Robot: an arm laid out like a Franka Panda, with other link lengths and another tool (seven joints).
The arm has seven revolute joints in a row. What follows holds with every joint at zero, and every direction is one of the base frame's.
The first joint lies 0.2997 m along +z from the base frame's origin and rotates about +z.
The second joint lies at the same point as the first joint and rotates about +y.
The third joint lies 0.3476 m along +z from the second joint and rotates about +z.
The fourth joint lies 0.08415 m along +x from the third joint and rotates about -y.
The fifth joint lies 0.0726 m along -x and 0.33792 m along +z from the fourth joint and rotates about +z.
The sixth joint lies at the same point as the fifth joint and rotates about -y.
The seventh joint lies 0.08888 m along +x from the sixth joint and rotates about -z.
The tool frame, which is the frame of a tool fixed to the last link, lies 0.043 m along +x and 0.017 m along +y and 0.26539 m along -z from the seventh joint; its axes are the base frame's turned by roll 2.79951, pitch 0 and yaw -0.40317 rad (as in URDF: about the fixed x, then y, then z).
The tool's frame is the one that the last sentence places.
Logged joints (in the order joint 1, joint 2, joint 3, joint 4, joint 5, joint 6, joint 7), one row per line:
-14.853 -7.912 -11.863 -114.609 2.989 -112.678 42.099
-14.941 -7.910 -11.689 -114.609 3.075 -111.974 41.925
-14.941 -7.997 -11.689 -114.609 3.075 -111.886 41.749
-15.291 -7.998 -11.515 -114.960 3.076 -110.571 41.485
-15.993 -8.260 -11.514 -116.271 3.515 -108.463 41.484
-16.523 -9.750 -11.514 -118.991 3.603 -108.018 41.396
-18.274 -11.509 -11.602 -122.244 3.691 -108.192 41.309
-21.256 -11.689 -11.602 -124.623 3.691 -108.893 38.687
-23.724 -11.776 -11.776 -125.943 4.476 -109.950 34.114
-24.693 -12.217 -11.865 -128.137 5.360 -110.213 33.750
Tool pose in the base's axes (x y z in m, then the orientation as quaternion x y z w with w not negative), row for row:
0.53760 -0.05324 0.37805 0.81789 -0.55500 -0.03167 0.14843
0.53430 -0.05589 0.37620 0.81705 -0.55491 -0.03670 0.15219
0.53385 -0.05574 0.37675 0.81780 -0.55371 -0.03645 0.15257
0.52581 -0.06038 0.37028 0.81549 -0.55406 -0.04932 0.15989
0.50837 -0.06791 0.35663 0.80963 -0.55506 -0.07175 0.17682
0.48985 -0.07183 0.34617 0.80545 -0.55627 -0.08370 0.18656
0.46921 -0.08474 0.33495 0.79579 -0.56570 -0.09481 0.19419
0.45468 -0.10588 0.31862 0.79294 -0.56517 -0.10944 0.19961
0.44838 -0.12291 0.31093 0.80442 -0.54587 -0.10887 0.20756
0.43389 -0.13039 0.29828 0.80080 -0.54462 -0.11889 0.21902
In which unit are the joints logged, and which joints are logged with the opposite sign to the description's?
The joints are logged in degrees. Opposite sign: joint 3, joint 5, joint 6.
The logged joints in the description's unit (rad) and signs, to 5 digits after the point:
-0.25923 -0.13809 0.20705 -2.00030 -0.05217 1.96660 0.73477
-0.26077 -0.13806 0.20401 -2.00030 -0.05367 1.95431 0.73173
-0.26077 -0.13957 0.20401 -2.00030 -0.05367 1.95278 0.72866
-0.26688 -0.13959 0.20097 -2.00643 -0.05369 1.92983 0.72405
-0.27913 -0.14416 0.20096 -2.02931 -0.06135 1.89304 0.72403
-0.28838 -0.17017 0.20096 -2.07678 -0.06288 1.88527 0.72250
-0.31894 -0.20087 0.20249 -2.13356 -0.06442 1.88831 0.72098
-0.37099 -0.20401 0.20249 -2.17508 -0.06442 1.90054 0.67522
-0.41406 -0.20553 0.20553 -2.19812 -0.07812 1.91899 0.59540
-0.43097 -0.21323 0.20708 -2.23641 -0.09355 1.92358 0.58905

